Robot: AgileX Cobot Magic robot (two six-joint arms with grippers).
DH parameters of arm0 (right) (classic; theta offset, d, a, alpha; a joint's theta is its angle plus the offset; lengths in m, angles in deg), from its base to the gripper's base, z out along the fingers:
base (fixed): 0 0 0 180
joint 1: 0 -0.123 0 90
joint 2: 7.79 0 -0.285 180
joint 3: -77.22 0 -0.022 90
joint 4: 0 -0.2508 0 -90
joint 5: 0 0 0.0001 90
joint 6: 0 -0.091 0 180
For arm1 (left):
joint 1: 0 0.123 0 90
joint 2: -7.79 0 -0.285 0
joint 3: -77.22 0 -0.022 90
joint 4: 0 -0.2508 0 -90
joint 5: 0 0 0.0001 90
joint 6: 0 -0.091 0 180
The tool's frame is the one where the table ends.
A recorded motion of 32 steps. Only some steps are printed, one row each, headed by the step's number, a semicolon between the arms.
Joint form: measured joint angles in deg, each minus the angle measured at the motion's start. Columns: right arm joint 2, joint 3, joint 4, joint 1, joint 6, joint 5; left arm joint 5, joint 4, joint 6, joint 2, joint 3, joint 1.
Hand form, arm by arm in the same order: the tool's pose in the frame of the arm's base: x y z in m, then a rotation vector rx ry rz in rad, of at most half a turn. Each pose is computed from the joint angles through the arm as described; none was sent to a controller.
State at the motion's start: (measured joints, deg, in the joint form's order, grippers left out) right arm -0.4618 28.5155 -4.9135 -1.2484 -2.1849 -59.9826; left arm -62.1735 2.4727 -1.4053 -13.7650 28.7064 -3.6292
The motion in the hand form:
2: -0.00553 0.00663 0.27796 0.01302 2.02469 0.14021; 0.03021 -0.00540 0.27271 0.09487 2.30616 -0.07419
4: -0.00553 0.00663 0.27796 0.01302 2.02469 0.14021; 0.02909 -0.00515 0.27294 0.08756 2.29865 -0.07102
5: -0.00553 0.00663 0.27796 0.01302 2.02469 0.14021; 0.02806 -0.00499 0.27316 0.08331 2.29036 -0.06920
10: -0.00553 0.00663 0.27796 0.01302 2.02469 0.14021; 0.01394 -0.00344 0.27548 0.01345 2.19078 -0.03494
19: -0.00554 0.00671 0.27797 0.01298 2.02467 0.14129; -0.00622 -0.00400 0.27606 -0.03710 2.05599 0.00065
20: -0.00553 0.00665 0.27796 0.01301 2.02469 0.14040; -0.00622 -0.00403 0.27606 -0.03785 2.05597 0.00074
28: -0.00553 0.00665 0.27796 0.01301 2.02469 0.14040; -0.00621 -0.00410 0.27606 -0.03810 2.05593 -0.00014
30: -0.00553 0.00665 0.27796 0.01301 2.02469 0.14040; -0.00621 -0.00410 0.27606 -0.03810 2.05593 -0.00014
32: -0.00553 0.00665 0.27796 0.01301 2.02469 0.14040; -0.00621 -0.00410 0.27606 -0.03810 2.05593 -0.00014
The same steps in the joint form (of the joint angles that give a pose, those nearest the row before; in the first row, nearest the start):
2: 0.00 0.00 0.00 0.00 0.00 0.00; 0.00 0.05 0.01 0.00 0.00 0.13
4: 0.00 0.00 0.00 0.00 0.00 0.00; 0.00 0.05 0.00 0.44 0.00 0.49
5: 0.00 0.00 0.00 0.00 0.00 0.00; 0.06 0.05 0.00 0.87 -0.01 0.69
10: 0.00 0.00 0.00 0.00 0.00 0.00; 0.29 0.10 0.00 6.40 -0.01 4.29
19: 0.00 0.00 -0.06 0.00 0.00 0.00; 0.35 0.10 0.00 14.04 -0.01 7.25
20: 0.00 0.00 -0.01 0.00 0.00 0.00; 0.35 0.11 0.00 14.04 -0.01 7.30
28: 0.00 0.00 -0.01 0.00 0.00 0.00; 0.35 0.16 0.00 14.04 -0.01 7.31
30: 0.00 0.00 -0.01 0.00 0.00 0.00; 0.35 0.16 0.00 14.04 -0.01 7.31
32: 0.00 0.00 -0.01 0.00 0.00 0.00; 0.35 0.16 0.00 14.04 -0.01 7.31

